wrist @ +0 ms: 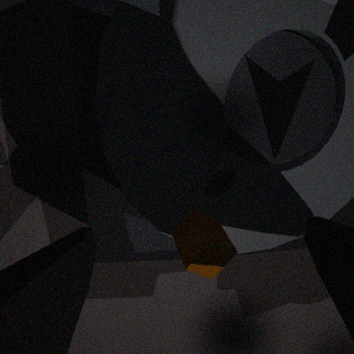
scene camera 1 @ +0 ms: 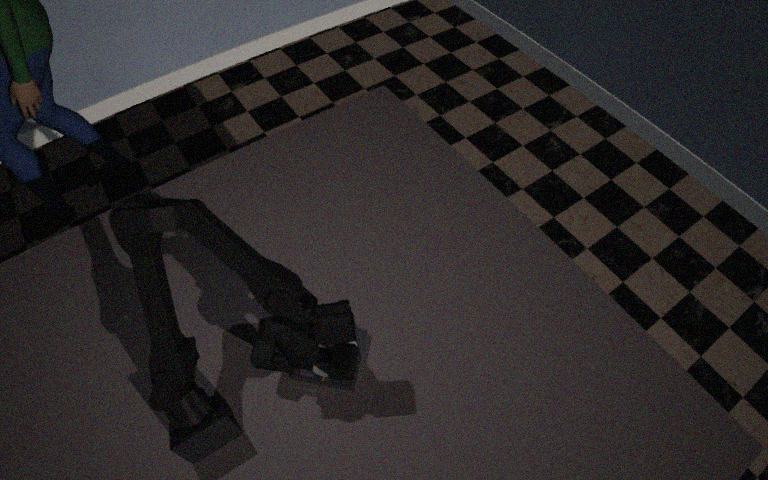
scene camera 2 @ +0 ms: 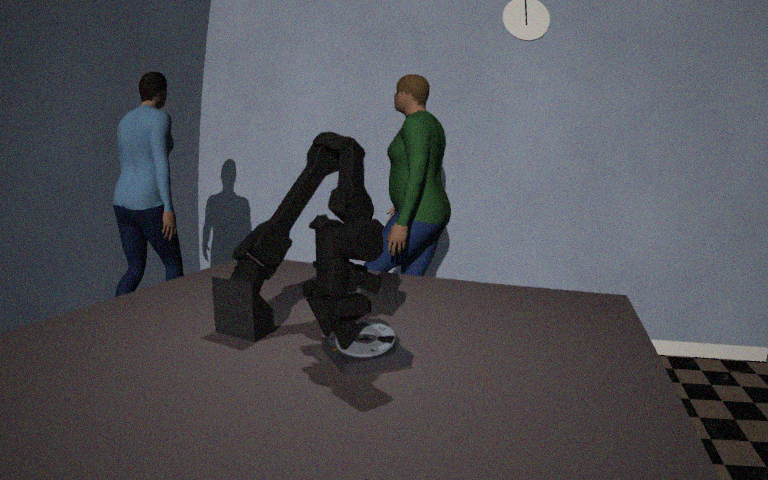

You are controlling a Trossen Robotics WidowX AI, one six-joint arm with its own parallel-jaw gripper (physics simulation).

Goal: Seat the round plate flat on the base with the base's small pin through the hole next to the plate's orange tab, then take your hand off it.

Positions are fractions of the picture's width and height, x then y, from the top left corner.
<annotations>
my gripper: wrist 0.57, 0.66; scene camera 1 0.41, 0.78; scene camera 2 0.44, 0.71
</annotations>
